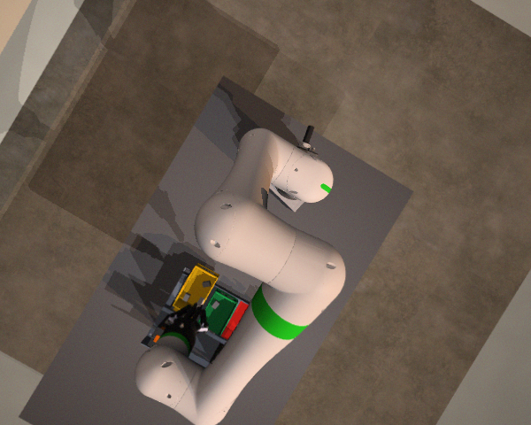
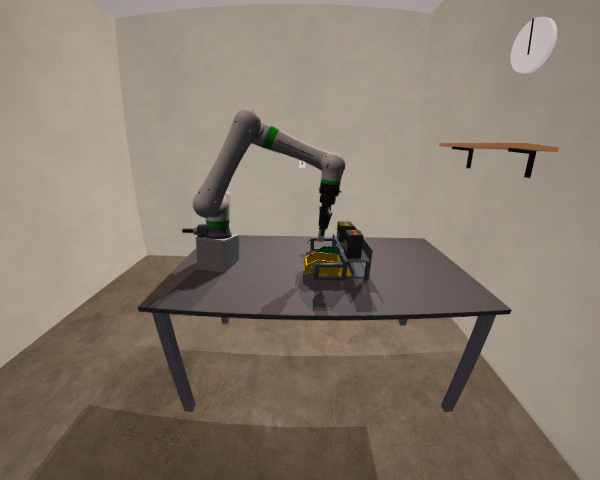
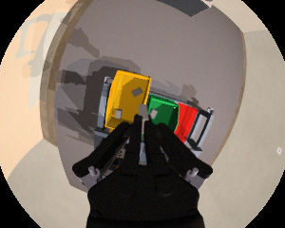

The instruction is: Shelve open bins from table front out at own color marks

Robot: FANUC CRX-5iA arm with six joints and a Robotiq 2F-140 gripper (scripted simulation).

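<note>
Now: the yellow bin 140 mm below my hand and 40 mm to the right of it. The rest, counted from my hand: green bin 150 mm below, 80 mm ahead, 60 mm to the left; yellow-marked place 190 mm below, 60 mm ahead, 50 mm to the right; red mark 190 mm below, 170 mm to the left, 90 mm ahead.
</note>
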